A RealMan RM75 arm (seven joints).
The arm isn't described. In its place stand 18 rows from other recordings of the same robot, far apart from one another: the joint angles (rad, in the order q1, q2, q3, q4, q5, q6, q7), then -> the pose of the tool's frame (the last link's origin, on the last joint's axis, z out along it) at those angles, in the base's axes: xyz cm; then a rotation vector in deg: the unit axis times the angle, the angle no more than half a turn.
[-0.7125 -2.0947 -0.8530 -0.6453 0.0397 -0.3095 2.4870] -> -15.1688, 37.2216, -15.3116, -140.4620, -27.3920, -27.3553
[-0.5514 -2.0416 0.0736 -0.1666 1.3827 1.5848 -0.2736] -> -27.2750, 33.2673, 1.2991, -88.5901, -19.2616, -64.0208
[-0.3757 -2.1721 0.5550 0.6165 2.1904 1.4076 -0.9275] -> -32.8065, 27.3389, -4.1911, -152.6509, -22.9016, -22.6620
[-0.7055 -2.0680 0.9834 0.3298 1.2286 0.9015 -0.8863] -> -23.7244, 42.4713, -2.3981, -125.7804, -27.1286, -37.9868
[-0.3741 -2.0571 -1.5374 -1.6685 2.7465 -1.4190 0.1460] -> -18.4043, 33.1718, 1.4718, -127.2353, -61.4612, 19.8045
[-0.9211 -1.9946 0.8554 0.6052 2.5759 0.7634 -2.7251] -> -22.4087, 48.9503, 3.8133, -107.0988, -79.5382, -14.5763
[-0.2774 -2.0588 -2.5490 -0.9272 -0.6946 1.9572 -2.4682] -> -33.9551, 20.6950, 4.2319, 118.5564, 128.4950, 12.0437
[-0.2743 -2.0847 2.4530 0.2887 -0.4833 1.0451 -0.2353] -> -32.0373, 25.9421, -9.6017, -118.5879, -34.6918, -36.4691
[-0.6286 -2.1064 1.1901 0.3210 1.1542 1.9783 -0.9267] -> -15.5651, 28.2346, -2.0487, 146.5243, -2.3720, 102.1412
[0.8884 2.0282 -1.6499 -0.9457 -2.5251 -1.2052 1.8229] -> 14.7337, 40.5236, -5.9447, -160.2662, -24.0673, -45.0101
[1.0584 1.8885 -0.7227 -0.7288 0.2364 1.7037 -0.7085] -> 19.2448, 42.5148, 8.3008, -141.4840, 76.6394, -30.9907
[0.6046 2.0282 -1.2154 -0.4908 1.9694 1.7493 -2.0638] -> 16.4527, 32.3244, -0.0511, -153.3785, 2.6000, 84.0528
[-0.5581 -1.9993 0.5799 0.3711 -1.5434 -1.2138 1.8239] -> -30.0370, 37.9281, 3.4759, -120.0200, -52.0128, -53.0095
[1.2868 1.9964 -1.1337 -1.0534 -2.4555 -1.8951 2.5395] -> -0.8923, 39.2363, 2.6895, -169.7021, 34.6526, -29.6859
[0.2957 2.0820 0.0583 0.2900 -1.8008 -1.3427 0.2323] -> 31.5444, 24.4716, -7.4112, -103.5611, 40.0736, 50.2893
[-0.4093 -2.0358 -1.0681 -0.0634 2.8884 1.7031 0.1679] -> -28.3031, 28.4848, 0.7555, -99.5016, 17.0379, -44.5203
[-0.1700 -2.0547 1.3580 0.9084 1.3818 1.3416 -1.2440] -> -25.4566, 27.9088, -1.8748, -150.8838, -23.9745, -47.0363
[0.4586 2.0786 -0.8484 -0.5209 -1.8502 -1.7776 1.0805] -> 25.1939, 27.1196, -2.5892, -166.5246, 17.9041, 57.2211
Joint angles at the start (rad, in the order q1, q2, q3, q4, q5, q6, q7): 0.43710 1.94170 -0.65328 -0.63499 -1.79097 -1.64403 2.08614
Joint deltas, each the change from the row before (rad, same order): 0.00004 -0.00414 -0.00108 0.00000 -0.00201 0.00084 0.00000; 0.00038 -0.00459 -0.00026 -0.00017 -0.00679 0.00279 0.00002; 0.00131 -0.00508 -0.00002 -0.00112 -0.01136 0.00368 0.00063; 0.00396 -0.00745 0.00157 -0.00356 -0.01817 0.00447 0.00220; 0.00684 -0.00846 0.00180 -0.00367 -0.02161 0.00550 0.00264; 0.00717 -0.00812 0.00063 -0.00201 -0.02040 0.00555 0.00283; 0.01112 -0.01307 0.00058 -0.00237 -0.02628 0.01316 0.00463; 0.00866 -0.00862 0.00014 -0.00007 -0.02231 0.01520 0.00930; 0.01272 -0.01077 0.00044 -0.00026 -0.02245 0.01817 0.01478
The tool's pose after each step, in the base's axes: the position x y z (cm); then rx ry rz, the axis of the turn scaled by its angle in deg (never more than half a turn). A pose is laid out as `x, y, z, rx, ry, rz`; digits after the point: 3 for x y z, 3 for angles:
29.352, 32.227, 7.357, -132.466, 89.565, 60.064
29.492, 32.258, 7.480, -132.469, 89.536, 59.211
29.652, 32.310, 7.603, -132.553, 89.528, 57.969
29.819, 32.448, 7.831, -132.764, 89.368, 56.138
29.949, 32.671, 8.085, -133.081, 89.094, 54.023
30.062, 32.891, 8.300, -133.382, 88.906, 52.008
30.236, 33.313, 8.707, -133.413, 88.458, 49.209
30.426, 33.656, 8.937, -132.961, 88.682, 46.999
30.532, 34.173, 9.290, -132.280, 88.876, 44.802

